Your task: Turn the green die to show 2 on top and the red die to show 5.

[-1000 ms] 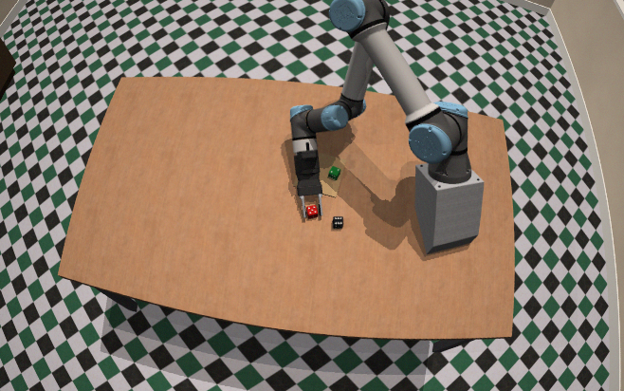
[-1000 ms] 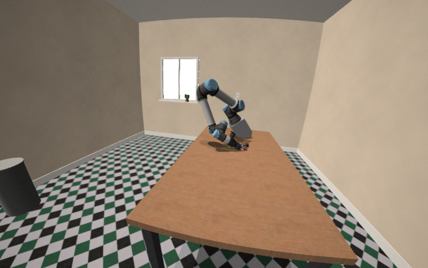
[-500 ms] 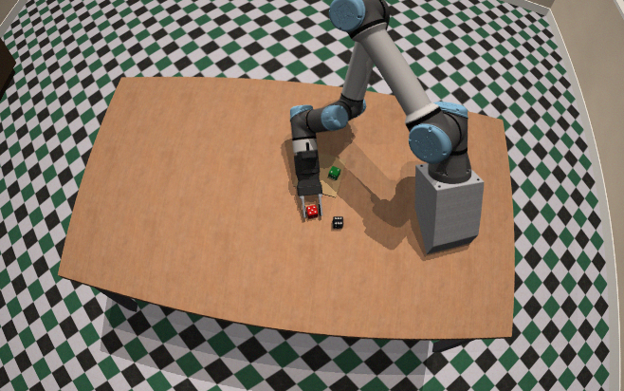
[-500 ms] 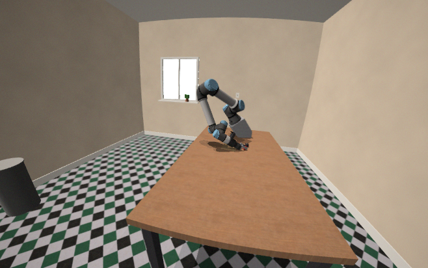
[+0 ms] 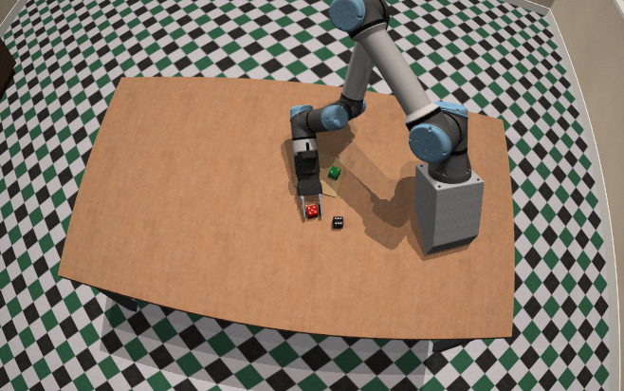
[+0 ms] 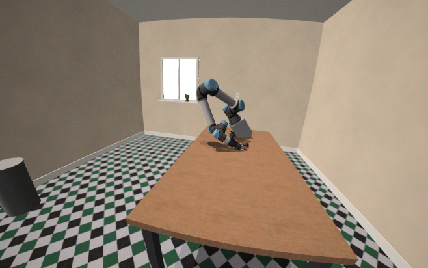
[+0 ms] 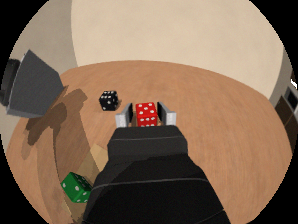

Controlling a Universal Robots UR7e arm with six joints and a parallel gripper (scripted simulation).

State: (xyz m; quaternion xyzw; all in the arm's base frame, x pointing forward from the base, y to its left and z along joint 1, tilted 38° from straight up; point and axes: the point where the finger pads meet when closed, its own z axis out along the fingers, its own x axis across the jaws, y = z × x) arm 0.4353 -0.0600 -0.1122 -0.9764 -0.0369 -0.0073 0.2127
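The red die is 1 cm below my hand. Round my hand: green die (13 cm to the right, 8 cm behind, 1 cm below); black die (7 cm behind, 4 cm to the left, 1 cm below); tan mat (14 cm to the right, 4 cm behind, 2 cm below).
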